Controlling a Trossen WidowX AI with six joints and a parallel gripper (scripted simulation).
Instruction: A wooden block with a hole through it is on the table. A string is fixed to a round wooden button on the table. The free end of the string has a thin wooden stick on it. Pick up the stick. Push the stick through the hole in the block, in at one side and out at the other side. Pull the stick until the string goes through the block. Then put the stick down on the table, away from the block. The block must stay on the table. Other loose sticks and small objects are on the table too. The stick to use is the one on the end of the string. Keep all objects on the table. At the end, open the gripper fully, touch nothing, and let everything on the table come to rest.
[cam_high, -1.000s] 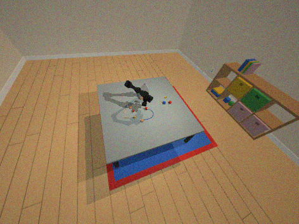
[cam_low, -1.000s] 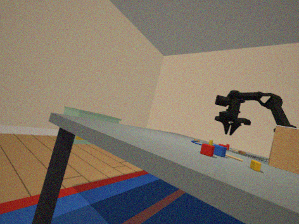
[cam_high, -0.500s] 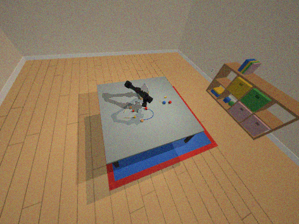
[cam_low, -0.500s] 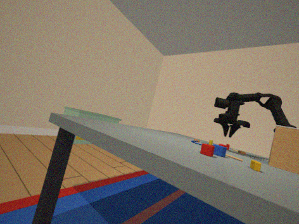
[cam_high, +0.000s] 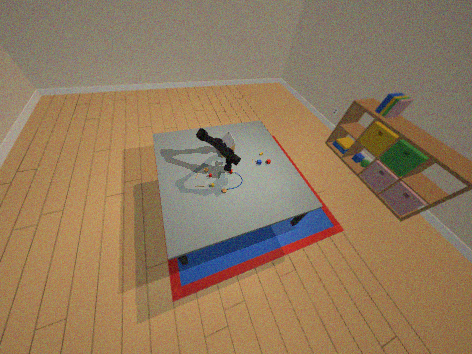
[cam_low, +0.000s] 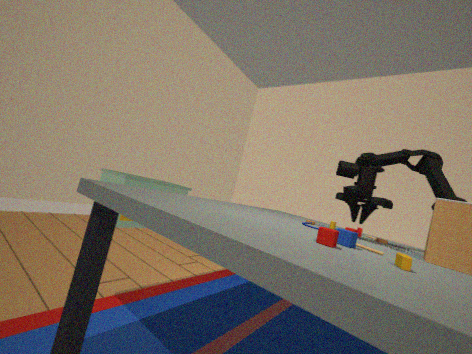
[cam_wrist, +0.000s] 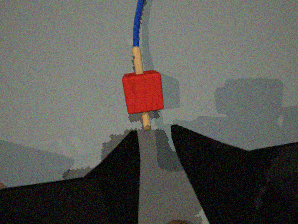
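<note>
Now: gripper tip 10 mm short of the red cube, 20 mm to the right of it and 40 mm above it. Round my gripper tip: yellow block 140 mm behind, 420 mm to the left, 40 mm below; round button 190 mm ahead, 100 mm to the right, 50 mm below; blue cube 30 mm behind, 340 mm to the left, 40 mm below.
</note>
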